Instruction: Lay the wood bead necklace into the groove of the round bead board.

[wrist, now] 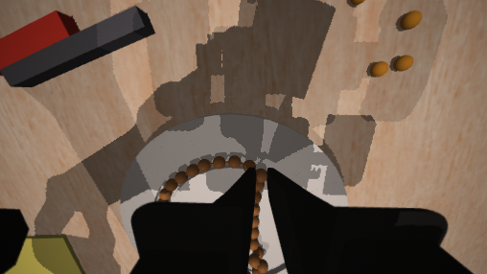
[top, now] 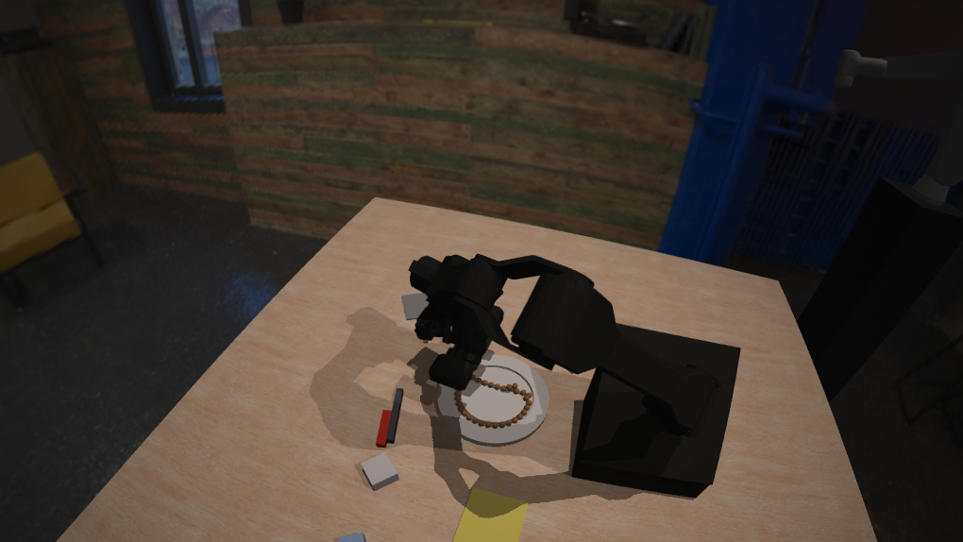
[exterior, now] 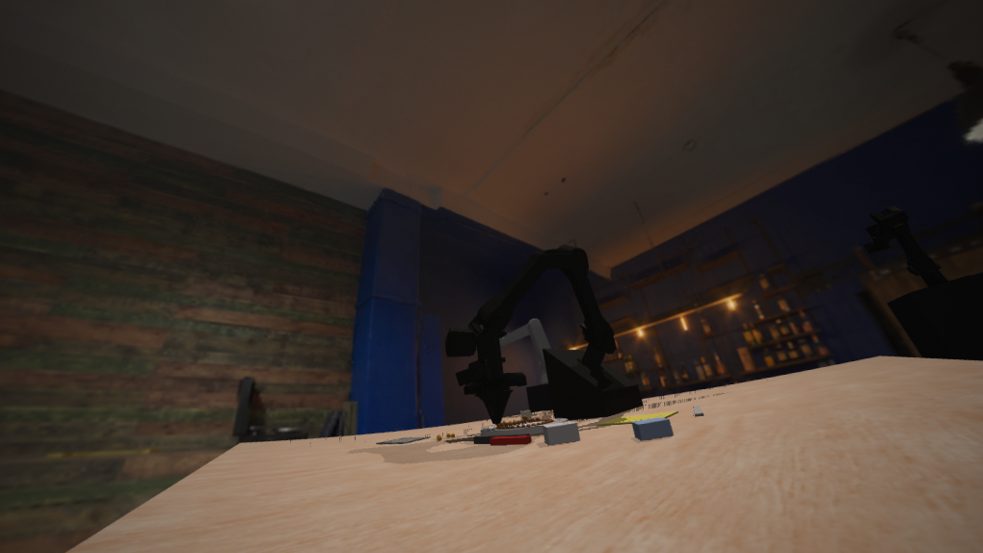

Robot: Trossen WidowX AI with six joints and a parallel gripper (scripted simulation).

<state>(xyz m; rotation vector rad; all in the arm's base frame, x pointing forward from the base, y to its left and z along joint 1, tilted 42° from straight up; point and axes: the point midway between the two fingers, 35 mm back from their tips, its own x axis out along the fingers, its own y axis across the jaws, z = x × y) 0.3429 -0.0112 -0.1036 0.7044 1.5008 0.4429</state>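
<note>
Now: gripper tip 6 cm past the round white bead board, 3 cm to the right of it and 1 cm above it. From my gripper tip the other things lie so: grey tile 18 cm to the right, 14 cm ahead, 2 cm below; then dark bar 13 cm to the left, 10 cm ahead, 2 cm below; then pale cube 20 cm behind, 8 cm to the right.
</note>
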